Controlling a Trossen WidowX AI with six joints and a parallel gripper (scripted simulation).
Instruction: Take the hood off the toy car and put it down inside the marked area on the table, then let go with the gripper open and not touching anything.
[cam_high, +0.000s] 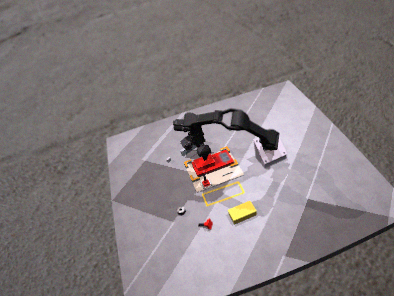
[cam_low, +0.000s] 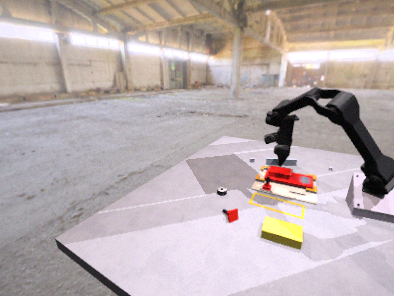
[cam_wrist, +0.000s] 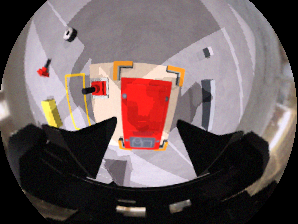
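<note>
Now: gripper tip 5 cm above the red hood. Round my gripper tip: yellow block 10 cm behind, 37 cm to the left, 7 cm below; then dark wheel 16 cm ahead, 26 cm to the left, 8 cm below.
</note>
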